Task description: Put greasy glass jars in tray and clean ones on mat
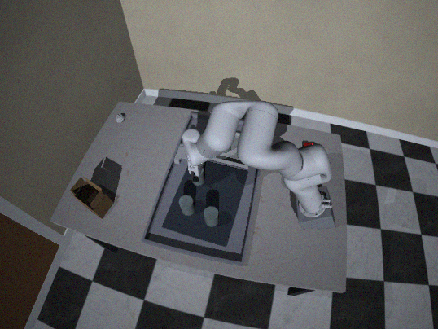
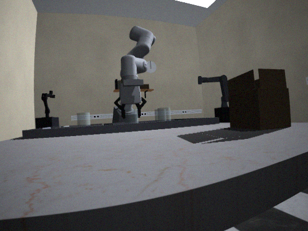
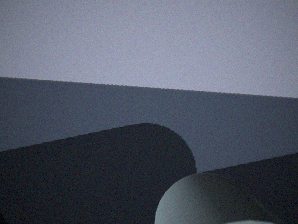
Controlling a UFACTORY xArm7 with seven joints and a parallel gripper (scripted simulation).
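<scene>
The light grey tray is 240 mm to the right of my hand, 60 mm below it and 40 mm behind it. Also, from my hand: dark drying mat: 80 mm behind, 70 mm to the left, 60 mm below; red object: 490 mm behind, 450 mm to the right, 50 mm below; cardboard box: 420 mm ahead, 350 mm to the left.
</scene>
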